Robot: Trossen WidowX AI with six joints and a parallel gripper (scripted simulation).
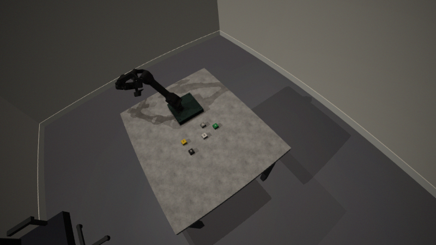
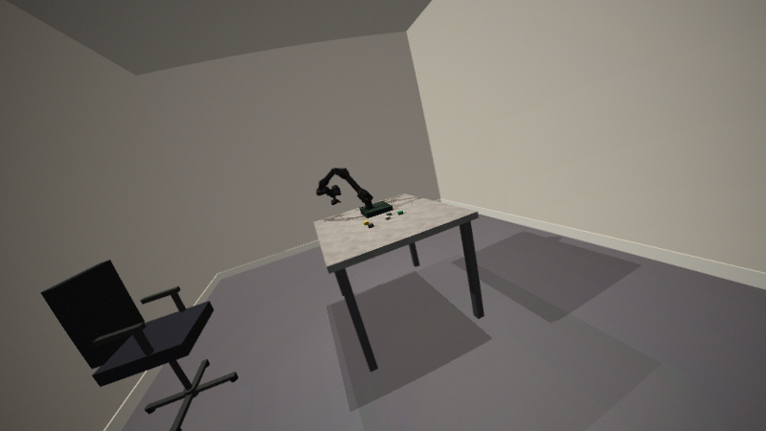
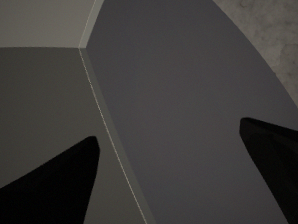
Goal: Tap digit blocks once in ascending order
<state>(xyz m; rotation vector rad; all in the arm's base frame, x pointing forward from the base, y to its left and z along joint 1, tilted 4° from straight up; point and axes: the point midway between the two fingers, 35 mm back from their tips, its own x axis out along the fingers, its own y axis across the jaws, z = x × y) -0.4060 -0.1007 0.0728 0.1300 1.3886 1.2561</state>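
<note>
Right now the green block is 72 cm ahead of my gripper tip, 17 cm to the left of it and 12 cm below it. Also, from my gripper tip: yellow block 65 cm ahead, 8 cm to the right, 12 cm below; white block 72 cm ahead, 6 cm to the left, 12 cm below; grey block 65 cm ahead, 11 cm to the left, 12 cm below.
</note>
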